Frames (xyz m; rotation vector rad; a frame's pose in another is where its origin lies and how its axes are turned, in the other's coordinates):
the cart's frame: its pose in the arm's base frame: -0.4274 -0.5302 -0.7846 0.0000 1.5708 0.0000
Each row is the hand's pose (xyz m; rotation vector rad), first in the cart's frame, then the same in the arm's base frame.
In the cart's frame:
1: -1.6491 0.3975 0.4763 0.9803 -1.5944 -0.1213
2: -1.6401 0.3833 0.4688 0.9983 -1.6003 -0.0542
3: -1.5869 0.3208 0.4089 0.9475 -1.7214 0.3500
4: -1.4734 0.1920 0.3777 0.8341 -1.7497 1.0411
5: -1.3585 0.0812 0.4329 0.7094 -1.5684 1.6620
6: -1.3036 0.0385 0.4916 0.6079 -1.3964 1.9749
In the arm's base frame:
1: 0.0489 -0.1327 0.8645 0.5398 -0.1371 -0.6922
2: 0.0414 -0.1469 0.8555 0.5926 -0.1458 -0.6607
3: -0.0185 -0.2094 0.8023 0.8006 -0.2678 -0.3687
4: -0.0497 -0.3382 0.6888 1.1430 -0.3841 0.1262
5: 0.0055 -0.4490 0.5739 1.4586 -0.3864 0.5859
6: 0.0642 -0.4917 0.5190 1.6092 -0.3485 0.8517

